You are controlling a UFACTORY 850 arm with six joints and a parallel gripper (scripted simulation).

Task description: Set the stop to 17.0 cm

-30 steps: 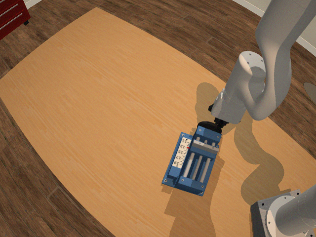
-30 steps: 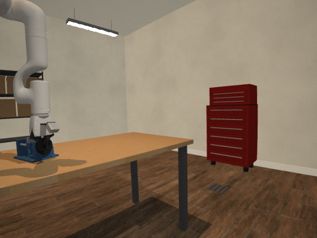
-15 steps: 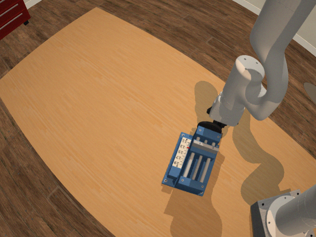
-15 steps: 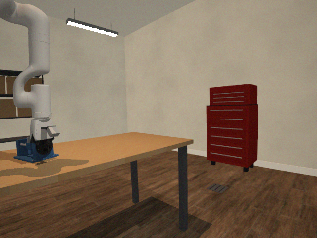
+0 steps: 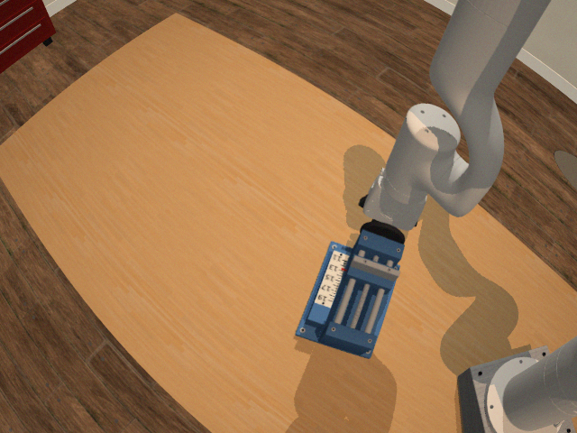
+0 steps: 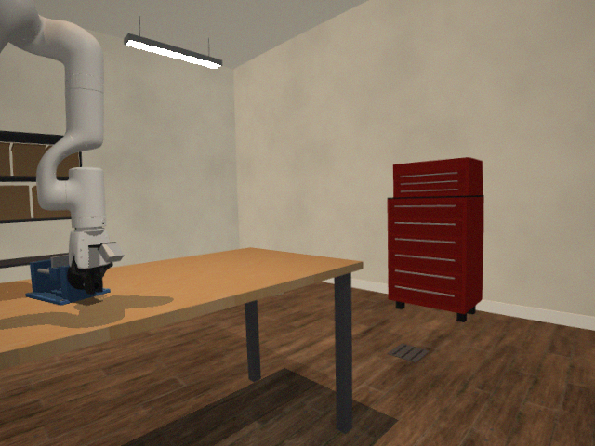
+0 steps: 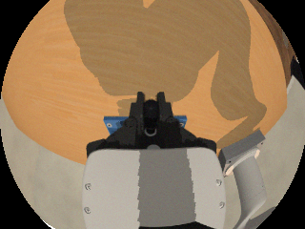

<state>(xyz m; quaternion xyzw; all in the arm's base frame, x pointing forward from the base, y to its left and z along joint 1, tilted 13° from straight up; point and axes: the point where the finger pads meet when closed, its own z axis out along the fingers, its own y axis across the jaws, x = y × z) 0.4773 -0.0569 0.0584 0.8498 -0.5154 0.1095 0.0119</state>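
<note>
My hand is 2 cm to the right of the black handwheel, 1 cm below it and 1 cm past it. Also, from my hand: grey stop bar: 11 cm to the left, 5 cm behind, 4 cm above.
</note>
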